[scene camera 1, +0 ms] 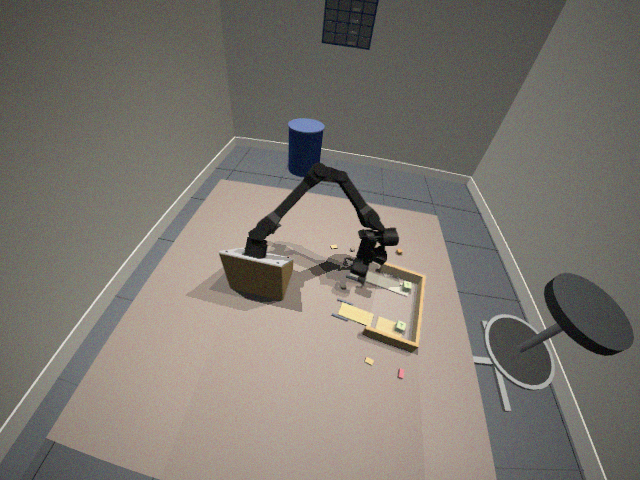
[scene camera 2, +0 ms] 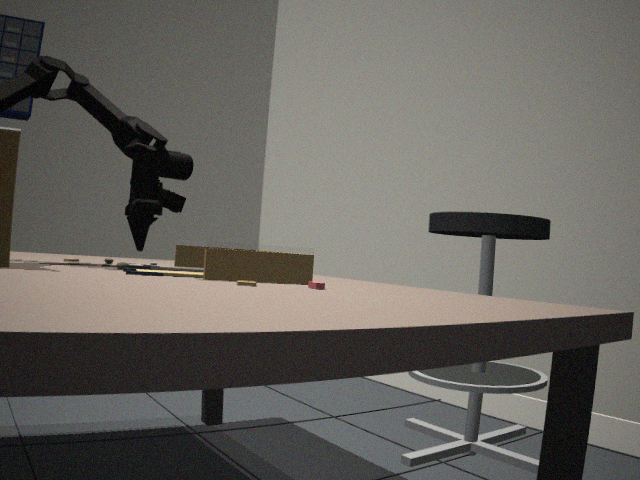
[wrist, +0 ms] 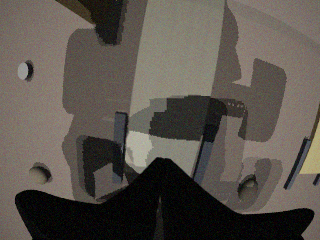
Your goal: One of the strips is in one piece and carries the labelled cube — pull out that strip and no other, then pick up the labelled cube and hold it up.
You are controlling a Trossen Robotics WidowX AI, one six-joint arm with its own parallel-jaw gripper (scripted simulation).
Labels:
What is the gripper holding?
Nothing.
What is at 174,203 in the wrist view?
The gripper.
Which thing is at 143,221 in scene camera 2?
The gripper.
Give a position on a wooden three-sided frame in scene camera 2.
225,261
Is the gripper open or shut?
Shut.

